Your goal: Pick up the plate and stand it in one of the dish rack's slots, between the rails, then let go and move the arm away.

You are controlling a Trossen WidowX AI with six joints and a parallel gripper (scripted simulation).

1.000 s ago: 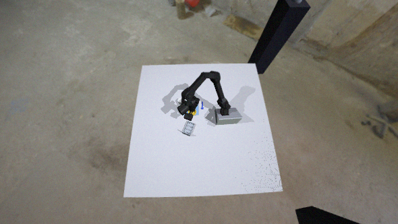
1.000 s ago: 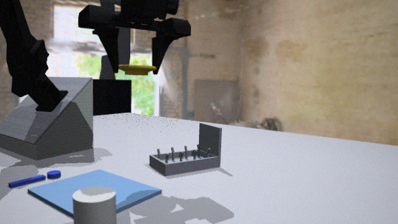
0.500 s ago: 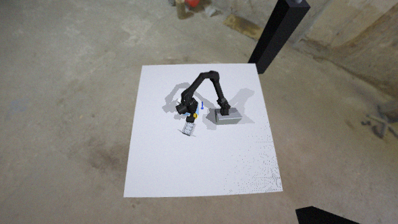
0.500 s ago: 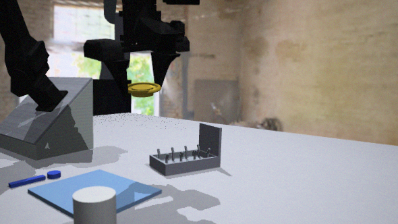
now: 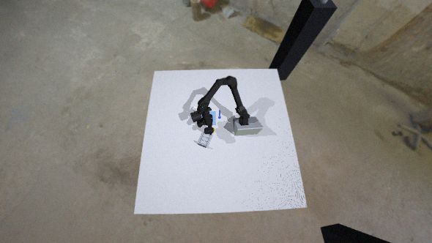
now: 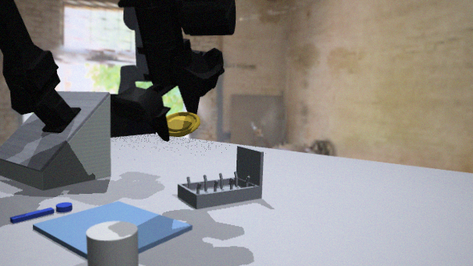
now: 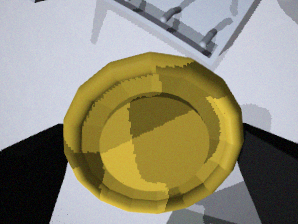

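Right now the grey dish rack is 90 mm below my gripper tip, 60 mm ahead of it and 30 mm to the left of it. Round my gripper tip: yellow plate (10 mm above); white cylinder (240 mm to the right, 120 mm ahead, 90 mm below); blue spoon (180 mm to the right, 110 mm below, 90 mm behind).
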